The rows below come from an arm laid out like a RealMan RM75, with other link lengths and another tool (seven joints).
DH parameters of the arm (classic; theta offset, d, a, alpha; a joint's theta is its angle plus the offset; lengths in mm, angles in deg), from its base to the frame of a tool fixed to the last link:
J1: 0 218.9 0 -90
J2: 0 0 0 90
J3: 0 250.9 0 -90
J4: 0 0 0 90
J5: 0 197.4 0 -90
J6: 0 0 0 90
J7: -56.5 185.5 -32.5 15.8
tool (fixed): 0 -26.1 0 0
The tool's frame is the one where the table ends.
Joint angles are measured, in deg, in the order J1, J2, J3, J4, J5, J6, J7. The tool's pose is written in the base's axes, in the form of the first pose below.
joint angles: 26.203 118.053 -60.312 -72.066 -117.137 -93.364 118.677
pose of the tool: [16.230 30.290 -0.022 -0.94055 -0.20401 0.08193 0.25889]
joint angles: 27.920 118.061 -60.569 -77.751 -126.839 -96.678 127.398
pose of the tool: [16.325 30.658 0.388 -0.95427 -0.18191 -0.00063 0.23722]
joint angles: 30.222 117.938 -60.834 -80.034 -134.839 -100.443 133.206
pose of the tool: [16.652 30.902 0.583 -0.96174 -0.15886 -0.06811 0.21254]
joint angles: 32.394 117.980 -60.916 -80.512 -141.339 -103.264 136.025
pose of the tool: [17.091 31.129 0.652 -0.96292 -0.14494 -0.12084 0.19280]
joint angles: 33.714 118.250 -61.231 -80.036 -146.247 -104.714 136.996
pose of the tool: [17.686 31.199 0.476 -0.96161 -0.13688 -0.15907 0.17682]
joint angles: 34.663 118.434 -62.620 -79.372 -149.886 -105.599 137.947
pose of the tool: [18.113 31.134 0.086 -0.95938 -0.13362 -0.19083 0.15909]
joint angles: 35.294 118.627 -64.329 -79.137 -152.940 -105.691 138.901
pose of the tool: [18.421 31.183 -0.265 -0.95459 -0.13473 -0.21972 0.14944]
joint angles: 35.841 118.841 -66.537 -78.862 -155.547 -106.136 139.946
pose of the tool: [18.632 31.035 -0.723 -0.94978 -0.13763 -0.24655 0.13489]
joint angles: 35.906 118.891 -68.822 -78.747 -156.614 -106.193 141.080
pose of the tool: [18.724 30.834 -1.178 -0.94640 -0.14060 -0.26282 0.12445]
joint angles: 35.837 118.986 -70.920 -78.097 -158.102 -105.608 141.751
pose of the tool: [19.126 30.705 -1.664 -0.94178 -0.14362 -0.28108 0.11582]
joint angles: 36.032 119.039 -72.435 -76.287 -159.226 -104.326 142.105
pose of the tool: [19.643 30.743 -2.238 -0.93856 -0.14424 -0.29425 0.10826]
